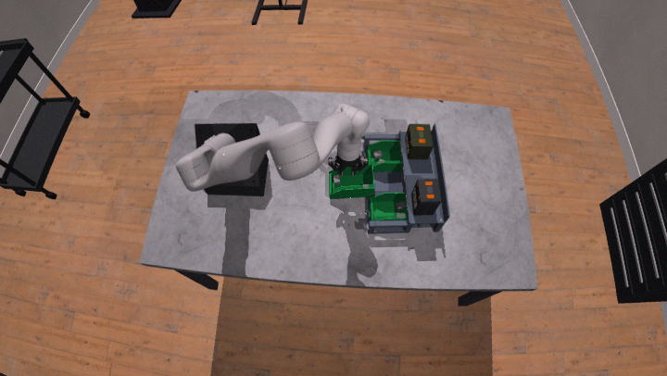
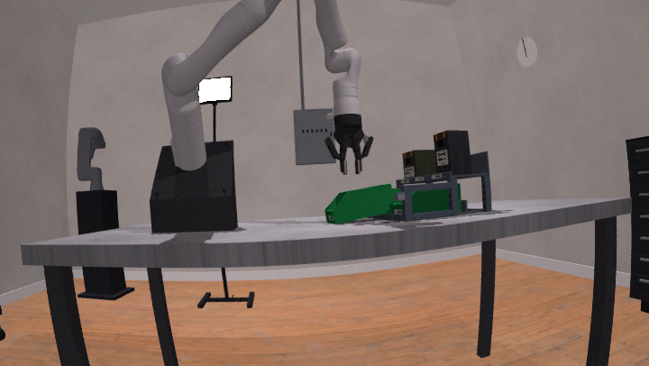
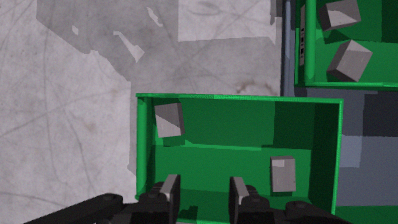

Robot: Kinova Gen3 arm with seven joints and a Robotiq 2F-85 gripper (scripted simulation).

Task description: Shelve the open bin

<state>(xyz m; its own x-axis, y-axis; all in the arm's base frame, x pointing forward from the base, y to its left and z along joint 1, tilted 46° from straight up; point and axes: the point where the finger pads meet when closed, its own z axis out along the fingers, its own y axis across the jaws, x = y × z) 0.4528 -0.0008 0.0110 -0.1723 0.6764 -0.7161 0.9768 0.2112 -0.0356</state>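
Now: the grey part 40 mm behind my hand, 30 mm to the left of it and 130 mm below it. Round my hand: grey shelf (190 mm ahead, 40 mm to the left, 80 mm below).
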